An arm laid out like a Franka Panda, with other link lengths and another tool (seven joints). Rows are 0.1 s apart.
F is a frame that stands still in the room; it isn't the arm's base.
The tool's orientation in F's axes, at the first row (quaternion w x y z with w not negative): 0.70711 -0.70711 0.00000 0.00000
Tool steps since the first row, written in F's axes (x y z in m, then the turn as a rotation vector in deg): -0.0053 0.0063 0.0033 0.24 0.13 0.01; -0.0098 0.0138 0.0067 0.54 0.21 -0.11; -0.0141 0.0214 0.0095 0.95 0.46 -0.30; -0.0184 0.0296 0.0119 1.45 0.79 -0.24; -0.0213 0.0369 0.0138 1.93 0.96 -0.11; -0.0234 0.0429 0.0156 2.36 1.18 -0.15; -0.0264 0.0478 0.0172 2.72 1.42 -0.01; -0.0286 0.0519 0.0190 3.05 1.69 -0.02; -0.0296 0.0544 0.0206 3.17 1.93 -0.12
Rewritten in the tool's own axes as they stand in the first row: -0.0053 -0.0033 0.0063 0.24 -0.01 0.13; -0.0098 -0.0067 0.0138 0.54 0.11 0.21; -0.0141 -0.0095 0.0214 0.95 0.30 0.46; -0.0184 -0.0119 0.0296 1.45 0.24 0.79; -0.0213 -0.0138 0.0369 1.93 0.11 0.96; -0.0234 -0.0156 0.0429 2.36 0.15 1.18; -0.0264 -0.0172 0.0478 2.72 0.01 1.42; -0.0286 -0.0190 0.0519 3.05 0.02 1.69; -0.0296 -0.0206 0.0544 3.17 0.12 1.93
